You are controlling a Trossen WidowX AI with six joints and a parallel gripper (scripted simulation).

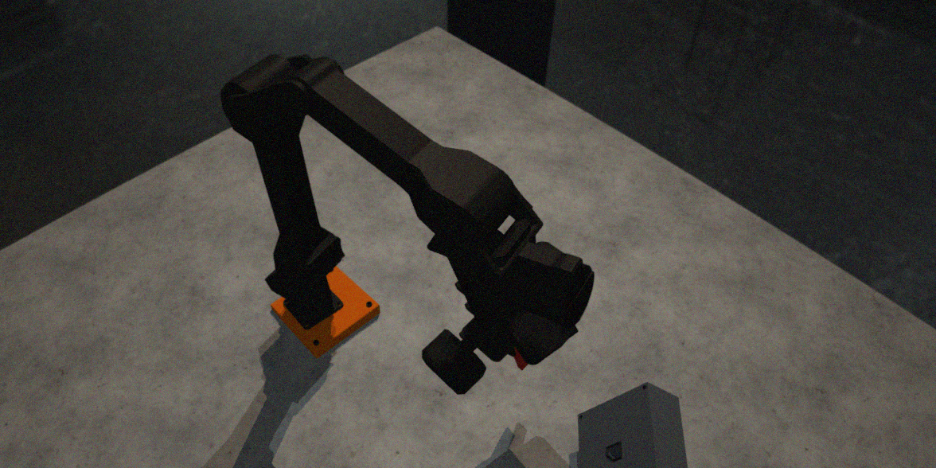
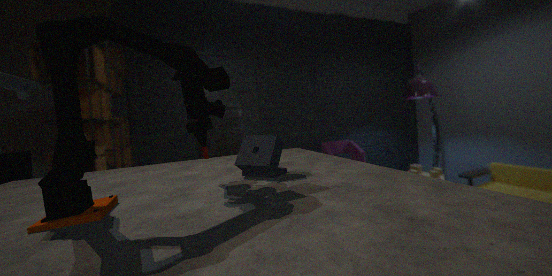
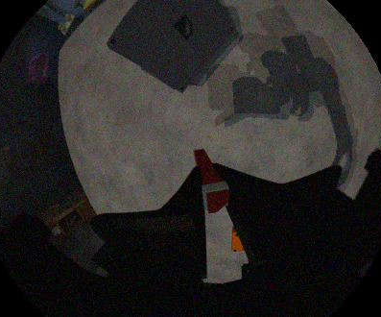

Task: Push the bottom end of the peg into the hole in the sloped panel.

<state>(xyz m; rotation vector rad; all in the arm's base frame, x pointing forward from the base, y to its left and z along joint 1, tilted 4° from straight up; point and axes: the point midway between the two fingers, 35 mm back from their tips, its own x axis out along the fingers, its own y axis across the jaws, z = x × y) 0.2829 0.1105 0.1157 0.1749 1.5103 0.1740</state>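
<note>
Right now the grey sloped panel is 17 cm ahead of my gripper tip, 4 cm below it and 2 cm to the left of it. From my gripper tip the other things lie so: red peg 2 cm above.
</note>
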